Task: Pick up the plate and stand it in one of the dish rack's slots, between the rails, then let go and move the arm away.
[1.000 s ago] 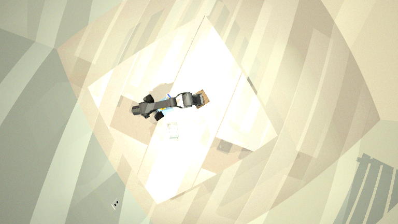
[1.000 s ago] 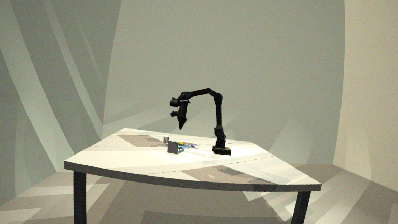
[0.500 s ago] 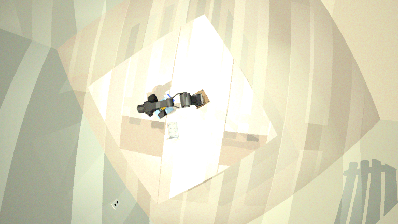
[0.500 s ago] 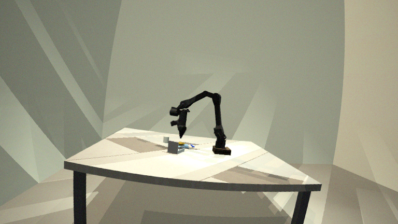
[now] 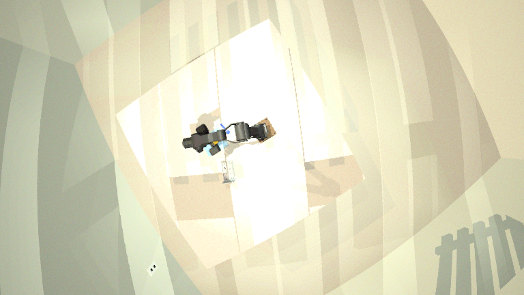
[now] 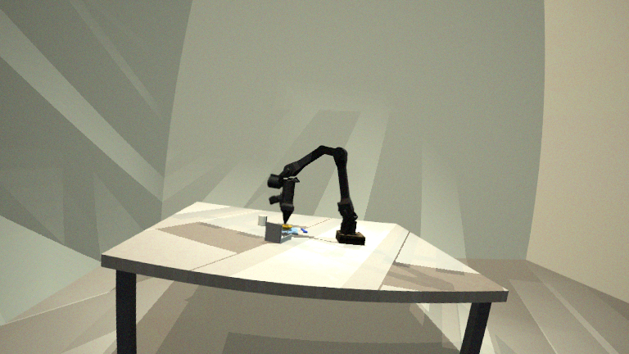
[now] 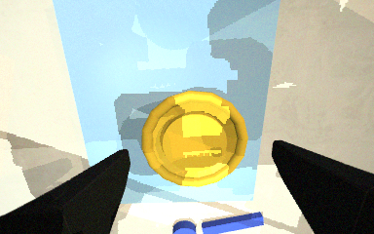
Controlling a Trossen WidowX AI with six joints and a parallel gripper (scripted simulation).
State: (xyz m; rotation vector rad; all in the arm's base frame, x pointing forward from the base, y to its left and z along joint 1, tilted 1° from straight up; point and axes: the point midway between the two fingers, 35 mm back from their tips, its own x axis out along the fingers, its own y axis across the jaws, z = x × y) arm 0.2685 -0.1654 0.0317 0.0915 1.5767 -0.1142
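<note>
Right now the yellow round plate is 20 mm below my gripper tip. Also, from my gripper tip: light blue mat 40 mm below, 20 mm to the left, 10 mm ahead.
</note>
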